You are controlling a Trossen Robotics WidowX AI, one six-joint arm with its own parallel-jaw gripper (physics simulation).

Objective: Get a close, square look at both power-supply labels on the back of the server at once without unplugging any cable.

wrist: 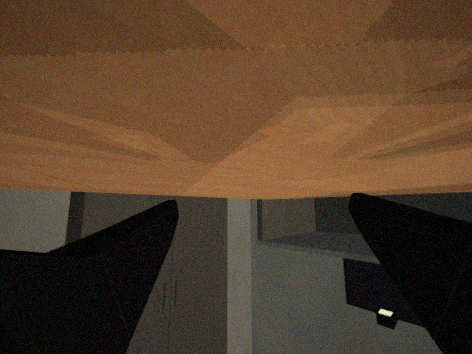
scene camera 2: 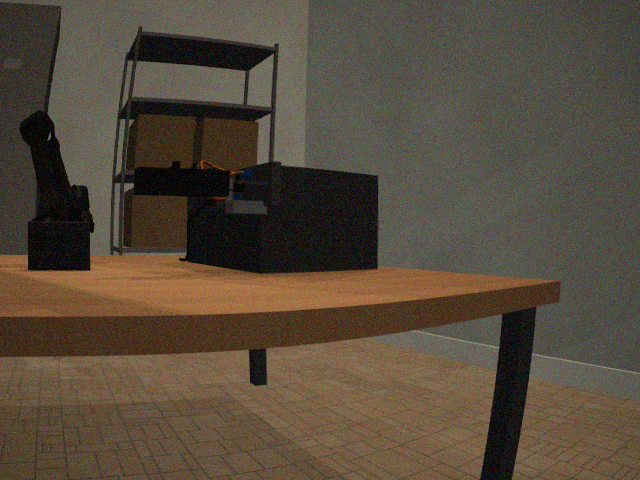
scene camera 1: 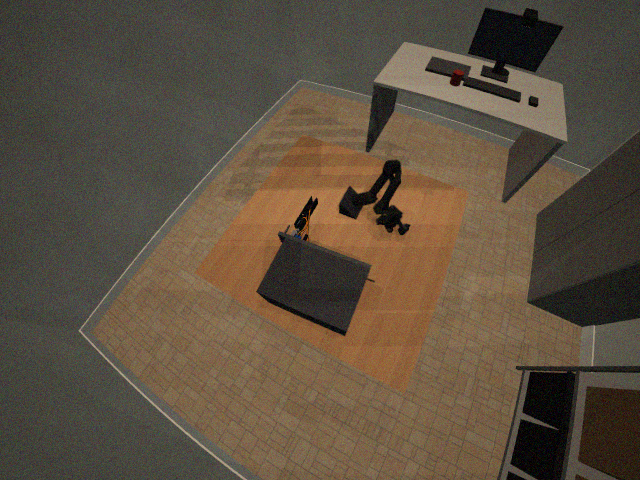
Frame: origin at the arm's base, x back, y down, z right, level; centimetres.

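Seen in the pictures: gripper, fingertip midpoint: (wrist: 261, 204) (scene camera 1: 406, 219); arm's base, origin of the base link: (scene camera 2: 49, 245) (scene camera 1: 355, 200).
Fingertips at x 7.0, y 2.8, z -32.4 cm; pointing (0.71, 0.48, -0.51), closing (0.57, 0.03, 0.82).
Note:
Offsets run from my fingertips to a thing's top centre. "*": to the spot under its first point. Level surfaces: height alone.
The server, a dark grey box (scene camera 1: 315, 281) (scene camera 2: 323, 222), stands on the wooden table {dy +2.4 cm} (scene camera 1: 413, 289) (scene camera 2: 439, 289). A black cable arm (scene camera 1: 305, 214) (scene camera 2: 180, 180) with orange cables {* dx -40.6, dy -16.9, dz +41.7 cm} (scene camera 1: 308, 219) (scene camera 2: 214, 165) and blue parts sticks out from the back side at one corner. The power-supply labels cannot be made out in the scene views, and the server does not show in the wrist view. My gripper (scene camera 1: 404, 227) (wrist: 261, 204) is open and empty, low over the table on the far side of the arm's base, apart from the server. Its fingers are hard to tell in scene camera 2.
The arm's base block (scene camera 1: 350, 202) (scene camera 2: 58, 245) stands near the cable arm. A thin dark piece {* dx -44.3, dy +1.5, dz -1.6 cm} (scene camera 1: 371, 280) sticks out beside the server. A white desk (scene camera 1: 413, 59) with a monitor (scene camera 1: 514, 38) (wrist: 370, 290), a cabinet (scene camera 1: 584, 242) (wrist: 200, 280) and a shelf rack (scene camera 2: 273, 103) stand around the table.

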